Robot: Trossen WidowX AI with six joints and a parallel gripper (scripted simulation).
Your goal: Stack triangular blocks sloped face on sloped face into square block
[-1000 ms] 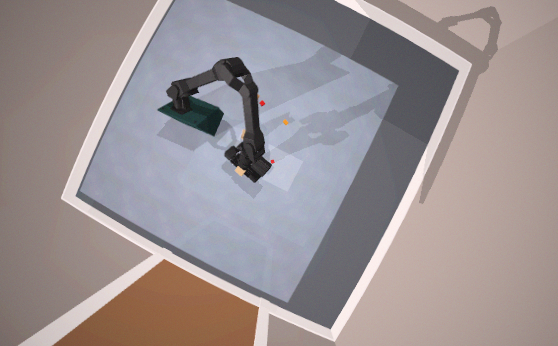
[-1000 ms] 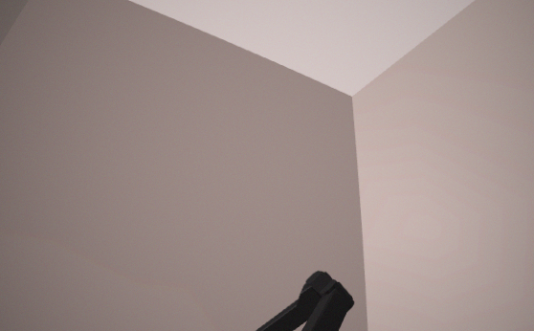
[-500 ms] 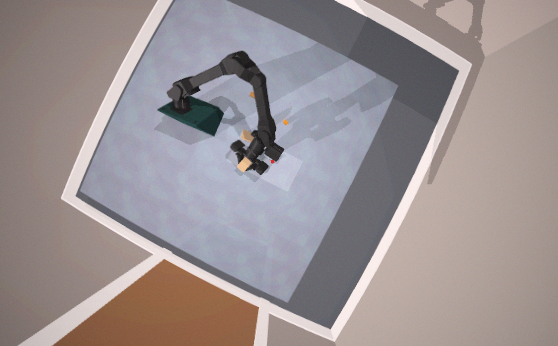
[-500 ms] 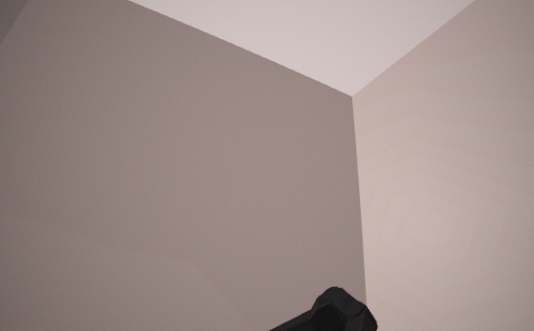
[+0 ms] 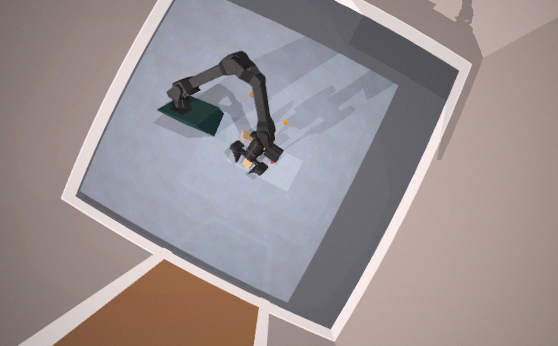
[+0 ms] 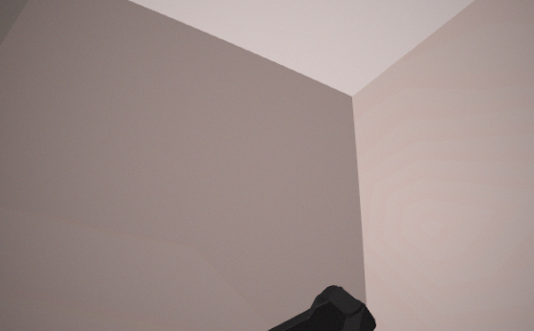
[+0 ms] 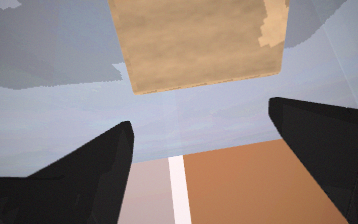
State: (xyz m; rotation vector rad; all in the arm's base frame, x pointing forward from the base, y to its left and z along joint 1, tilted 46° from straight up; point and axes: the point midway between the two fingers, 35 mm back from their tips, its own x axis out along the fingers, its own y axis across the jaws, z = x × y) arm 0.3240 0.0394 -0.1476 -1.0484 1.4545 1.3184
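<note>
My gripper tip is now 1 cm short of the wooden triangular block, 5 cm to the right of it and 2 cm above it. From my gripper tip the other things lie so: small orange marker: 7 cm ahead, 30 cm to the left, 4 cm below.
</note>
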